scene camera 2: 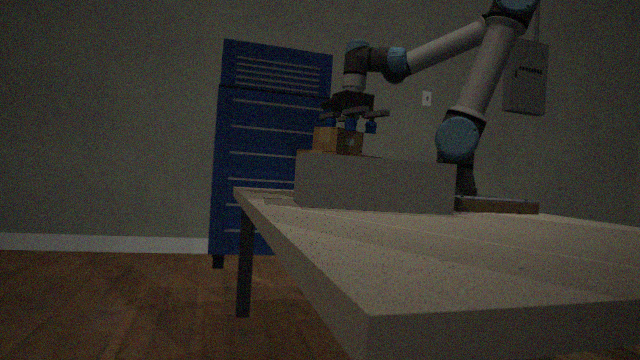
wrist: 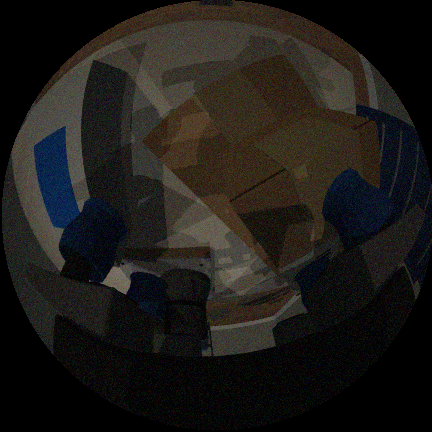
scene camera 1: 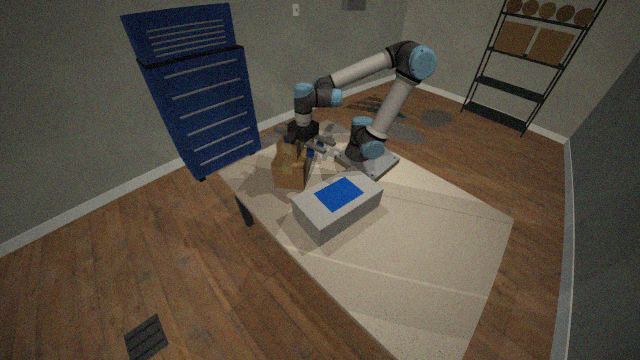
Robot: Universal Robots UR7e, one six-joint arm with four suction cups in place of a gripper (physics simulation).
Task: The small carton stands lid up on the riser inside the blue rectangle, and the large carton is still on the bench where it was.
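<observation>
The small brown carton rests on the large brown carton, which stands on the bench beside the grey riser. The blue rectangle on the riser's top is bare. My suction gripper is directly over the small carton, with part of its cups at the carton's top and others beyond its edge. A blue cup overlaps the small carton in the wrist view. The exact contact is partly hidden.
A blue tool cabinet stands behind the bench, near the cartons. The arm's base plate is behind the riser. A black shelf rack stands at the back right of the room.
</observation>
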